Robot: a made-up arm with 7 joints. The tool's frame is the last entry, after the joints.
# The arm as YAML. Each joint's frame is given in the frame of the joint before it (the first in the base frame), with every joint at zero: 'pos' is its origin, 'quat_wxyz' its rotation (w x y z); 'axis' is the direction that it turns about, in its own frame. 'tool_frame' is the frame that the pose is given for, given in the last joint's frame.
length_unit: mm
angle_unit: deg
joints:
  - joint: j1
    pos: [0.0, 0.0, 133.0]
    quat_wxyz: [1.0, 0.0, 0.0, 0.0]
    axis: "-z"
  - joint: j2
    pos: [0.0, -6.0, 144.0]
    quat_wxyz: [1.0, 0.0, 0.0, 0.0]
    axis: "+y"
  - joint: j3
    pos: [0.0, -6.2, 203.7]
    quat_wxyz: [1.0, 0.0, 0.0, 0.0]
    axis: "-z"
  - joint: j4
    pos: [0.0, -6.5, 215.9]
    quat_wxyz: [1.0, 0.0, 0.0, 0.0]
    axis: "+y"
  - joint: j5
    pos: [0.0, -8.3, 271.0]
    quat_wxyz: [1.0, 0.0, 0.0, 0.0]
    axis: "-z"
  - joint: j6
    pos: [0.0, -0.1, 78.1]
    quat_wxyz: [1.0, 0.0, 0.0, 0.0]
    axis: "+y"
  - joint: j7
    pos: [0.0, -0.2, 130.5]
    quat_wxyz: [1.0, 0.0, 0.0, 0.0]
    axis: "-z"
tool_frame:
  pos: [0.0, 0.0, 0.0]
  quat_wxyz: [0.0, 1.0, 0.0, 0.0]
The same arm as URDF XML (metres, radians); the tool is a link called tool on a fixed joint. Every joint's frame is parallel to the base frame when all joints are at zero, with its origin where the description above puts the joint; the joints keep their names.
<robot name="arm">
  <joint name="j1" type="continuous">
    <parent link="base_link"/>
    <child link="link1"/>
    <origin xyz="0 0 0.133"/>
    <axis xyz="0 0 -1"/>
  </joint>
  <joint name="j2" type="continuous">
    <parent link="link1"/>
    <child link="link2"/>
    <origin xyz="0 -0.006 0.144"/>
    <axis xyz="0 1 0"/>
  </joint>
  <joint name="j3" type="continuous">
    <parent link="link2"/>
    <child link="link3"/>
    <origin xyz="0 -0.0062 0.2037"/>
    <axis xyz="0 0 -1"/>
  </joint>
  <joint name="j4" type="continuous">
    <parent link="link3"/>
    <child link="link4"/>
    <origin xyz="0 -0.0065 0.2159"/>
    <axis xyz="0 1 0"/>
  </joint>
  <joint name="j5" type="continuous">
    <parent link="link4"/>
    <child link="link5"/>
    <origin xyz="0 -0.0083 0.271"/>
    <axis xyz="0 0 -1"/>
  </joint>
  <joint name="j6" type="continuous">
    <parent link="link5"/>
    <child link="link6"/>
    <origin xyz="0 -0.0001 0.0781"/>
    <axis xyz="0 1 0"/>
  </joint>
  <joint name="j7" type="continuous">
    <parent link="link6"/>
    <child link="link7"/>
    <origin xyz="0 -0.0002 0.1305"/>
    <axis xyz="0 0 -1"/>
  </joint>
  <joint name="tool_joint" type="fixed">
    <parent link="link7"/>
    <child link="tool"/>
    <origin xyz="0 0 0" rpy="3.1416 0 0"/>
  </joint>
  <link name="base_link"/>
  <link name="link1"/>
  <link name="link2"/>
  <link name="link3"/>
  <link name="link4"/>
  <link name="link5"/>
  <link name="link6"/>
  <link name="link7"/>
  <link name="tool"/>
</robot>

